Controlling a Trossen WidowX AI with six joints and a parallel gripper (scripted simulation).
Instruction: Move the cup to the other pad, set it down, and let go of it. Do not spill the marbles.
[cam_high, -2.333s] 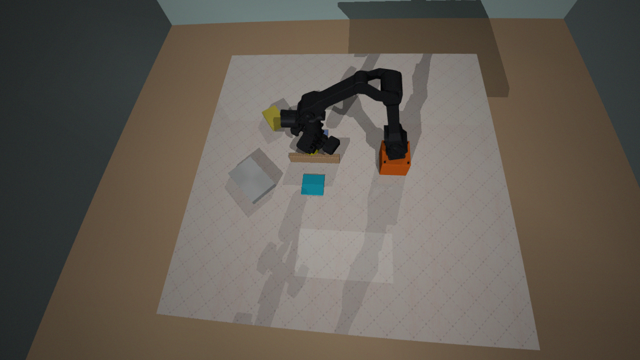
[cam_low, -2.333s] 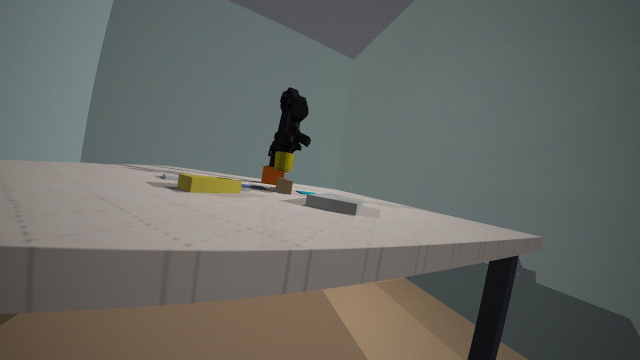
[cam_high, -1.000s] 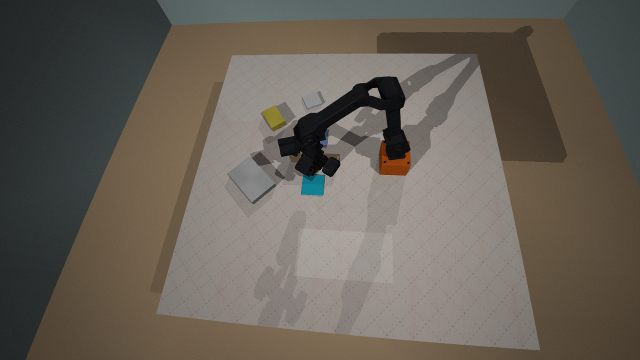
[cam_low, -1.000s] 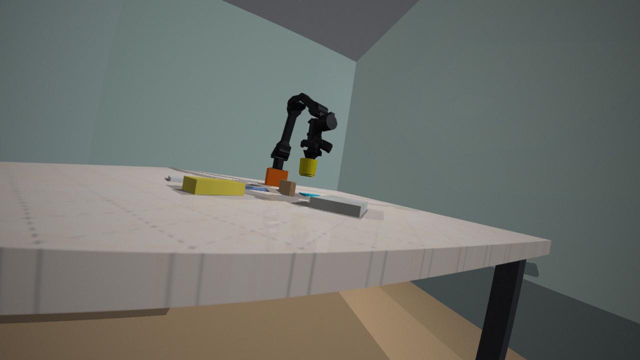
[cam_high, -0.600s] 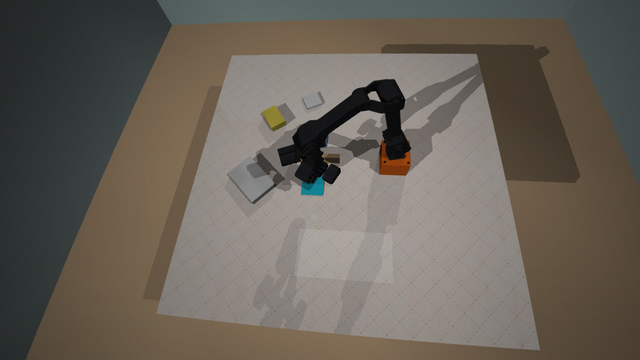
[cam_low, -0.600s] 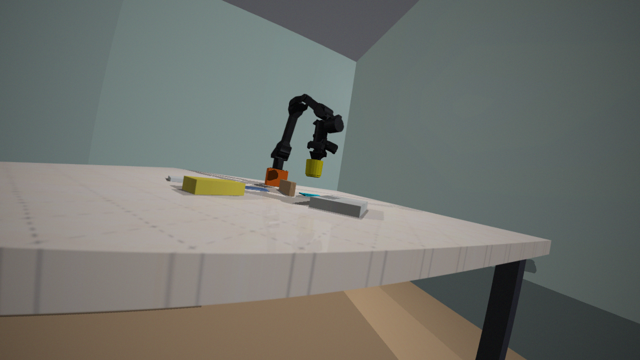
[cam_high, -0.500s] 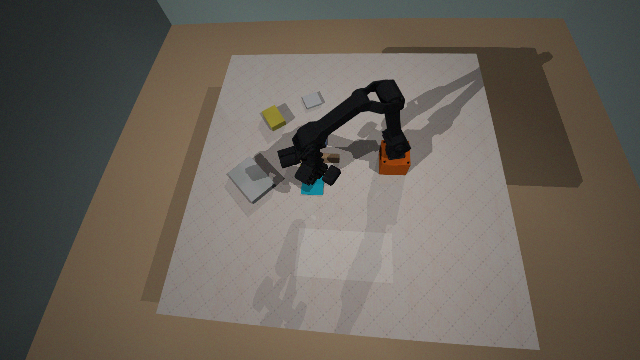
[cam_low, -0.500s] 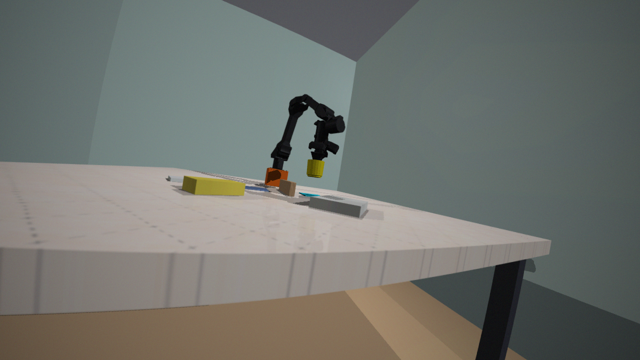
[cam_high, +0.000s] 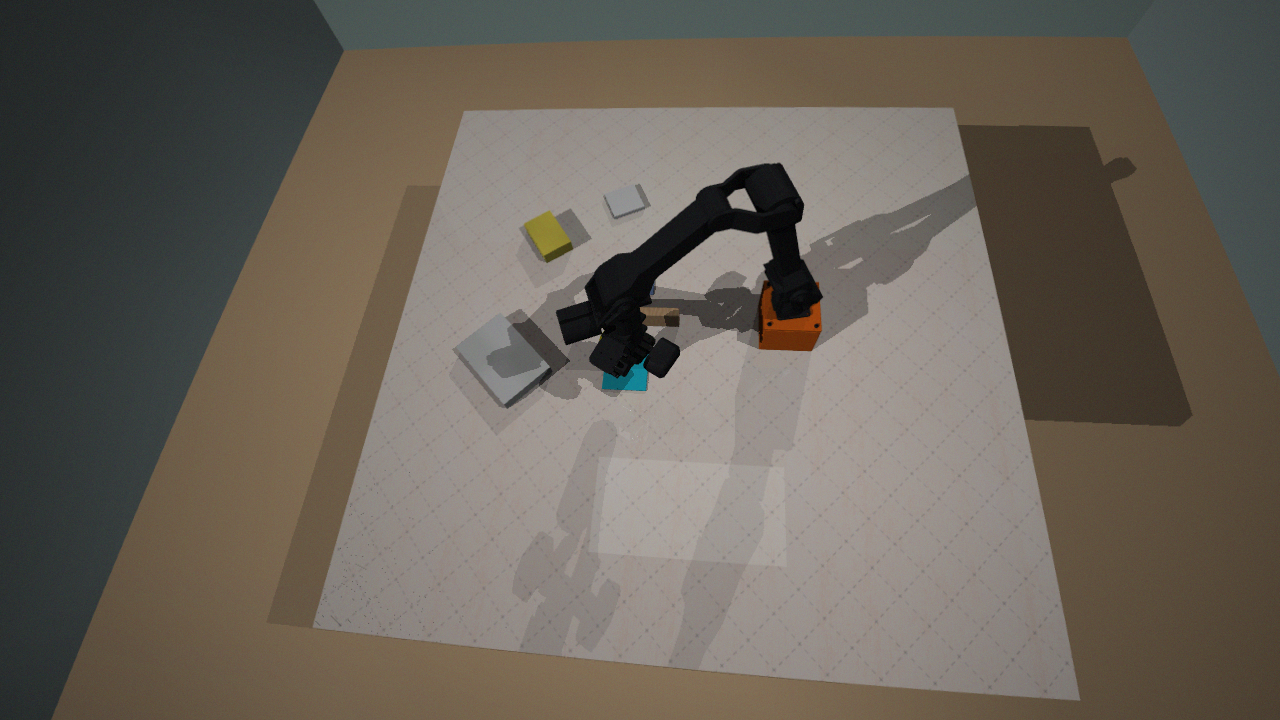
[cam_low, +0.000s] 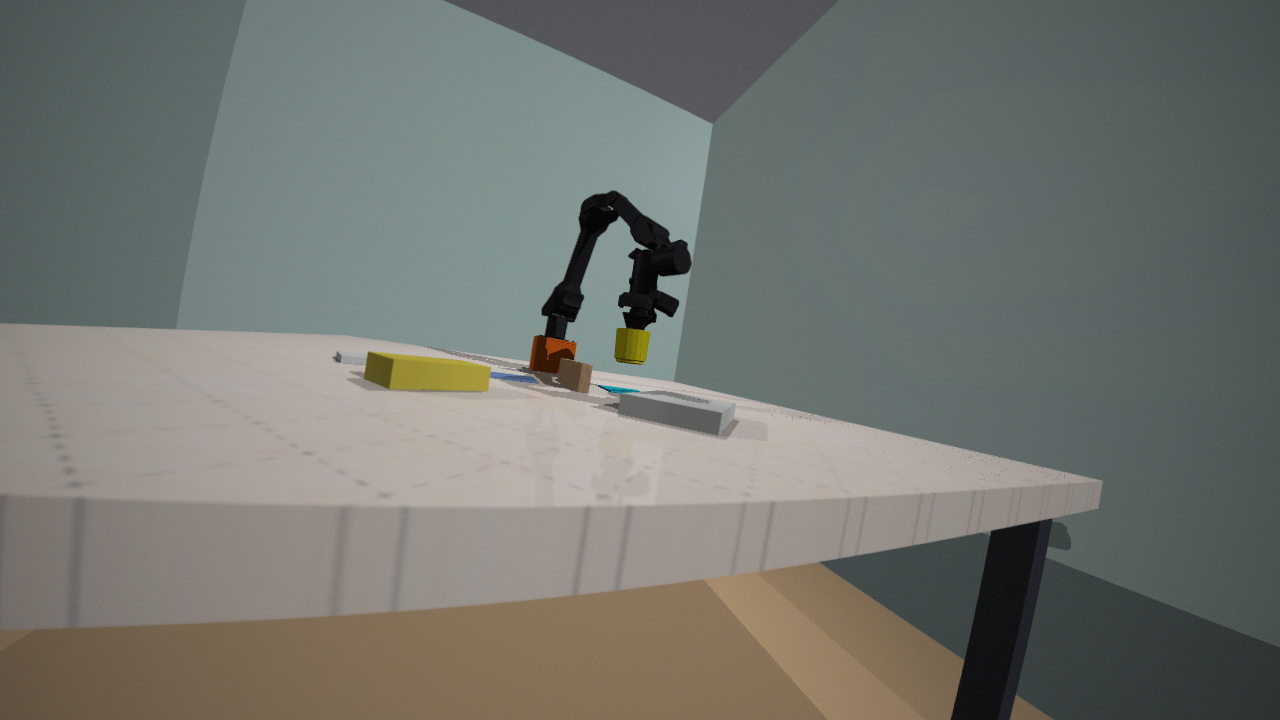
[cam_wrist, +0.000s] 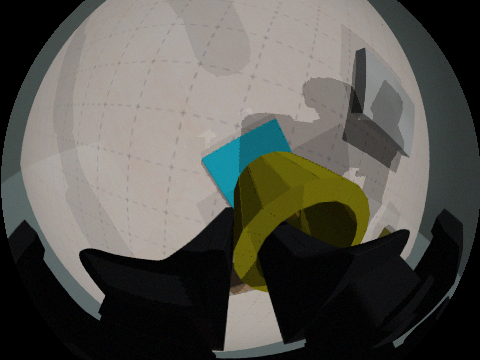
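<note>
Right now the teal pad is 10 cm below my gripper tip, 2 cm to the right of it and 2 cm ahead of it. From my gripper tip the other things lie so: grey block (27 cm ahead, 8 cm below, 7 cm to the right); wooden bar (13 cm to the right, 8 cm below); cup (2 cm to the right, 2 cm ahead).
</note>
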